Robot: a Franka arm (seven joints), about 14 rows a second.
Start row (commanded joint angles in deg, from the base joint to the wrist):
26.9 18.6 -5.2 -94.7 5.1 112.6 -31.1
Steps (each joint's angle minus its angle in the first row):
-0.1 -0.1 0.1 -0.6 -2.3 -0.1 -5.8
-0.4 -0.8 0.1 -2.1 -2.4 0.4 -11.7
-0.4 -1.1 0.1 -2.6 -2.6 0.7 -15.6
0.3 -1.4 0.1 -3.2 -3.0 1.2 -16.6
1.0 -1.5 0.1 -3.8 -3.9 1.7 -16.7
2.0 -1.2 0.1 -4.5 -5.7 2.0 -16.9
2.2 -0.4 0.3 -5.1 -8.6 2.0 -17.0
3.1 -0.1 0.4 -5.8 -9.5 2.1 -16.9
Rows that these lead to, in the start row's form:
26.8 18.5 -5.1 -95.3 2.8 112.5 -36.9
26.5 17.8 -5.1 -96.8 2.7 113.0 -42.8
26.5 17.5 -5.1 -97.3 2.5 113.3 -46.7
27.2 17.2 -5.1 -97.9 2.1 113.8 -47.7
27.9 17.1 -5.1 -98.5 1.2 114.3 -47.8
28.9 17.4 -5.1 -99.2 -0.6 114.6 -48.0
29.1 18.2 -4.9 -99.8 -3.5 114.6 -48.1
30.0 18.5 -4.8 -100.5 -4.4 114.7 -48.0

